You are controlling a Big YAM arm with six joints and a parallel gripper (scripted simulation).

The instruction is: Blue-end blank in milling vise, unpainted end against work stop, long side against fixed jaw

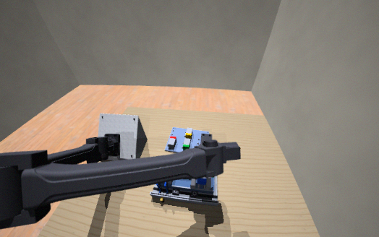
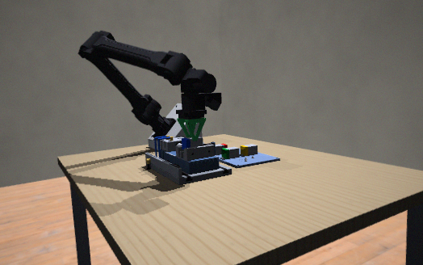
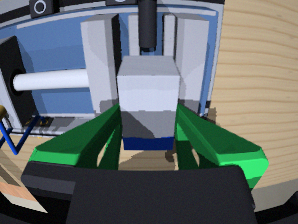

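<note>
My hand is 2 cm above the blue-ended blank. The rest, counted from my hand: dark work stop rod 5 cm to the left, 3 cm below; then green-ended blank 22 cm to the left, 10 cm below, 8 cm behind; then vise 8 cm below, 7 cm behind, 1 cm to the left.
</note>
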